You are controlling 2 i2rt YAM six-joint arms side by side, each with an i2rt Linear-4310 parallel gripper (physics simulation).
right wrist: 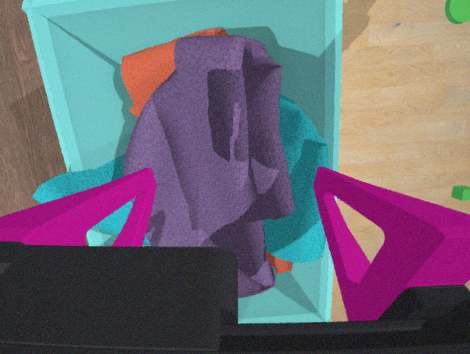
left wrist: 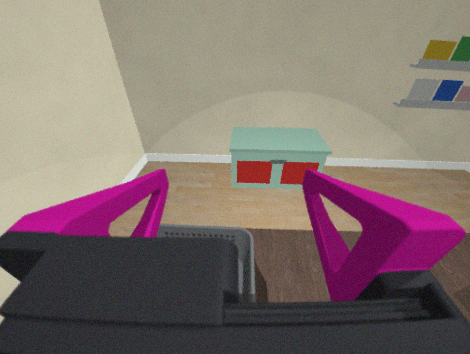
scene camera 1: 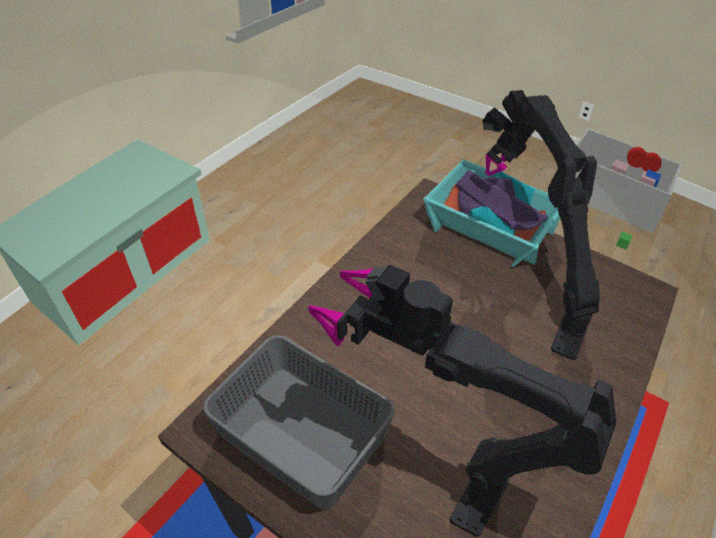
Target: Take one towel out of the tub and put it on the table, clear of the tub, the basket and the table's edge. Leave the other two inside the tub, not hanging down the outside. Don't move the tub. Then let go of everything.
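Note:
The turquoise tub (scene camera 1: 480, 232) (right wrist: 334, 30) stands at the table's far end. Inside, a crumpled purple towel (scene camera 1: 497, 199) (right wrist: 185, 150) lies on top of a teal towel (scene camera 1: 491, 218) (right wrist: 305, 130) and an orange towel (scene camera 1: 450, 197) (right wrist: 145, 75). In the right wrist view, a teal flap reaches out across the tub's left rim. My right gripper (scene camera 1: 496, 164) (right wrist: 234, 176) is open and empty, pointing down above the tub, with the purple towel between its fingers in its own view. My left gripper (scene camera 1: 325, 290) (left wrist: 235, 176) is open and empty, raised above the table near the basket.
A grey basket (scene camera 1: 266, 461) (left wrist: 251, 265) stands at the near left of the dark wooden table (scene camera 1: 463, 300) (left wrist: 285, 265). A green cabinet (scene camera 1: 109, 202) (left wrist: 277, 140) stands on the floor beyond. A grey toy bin (scene camera 1: 628, 202) stands behind the tub on the floor.

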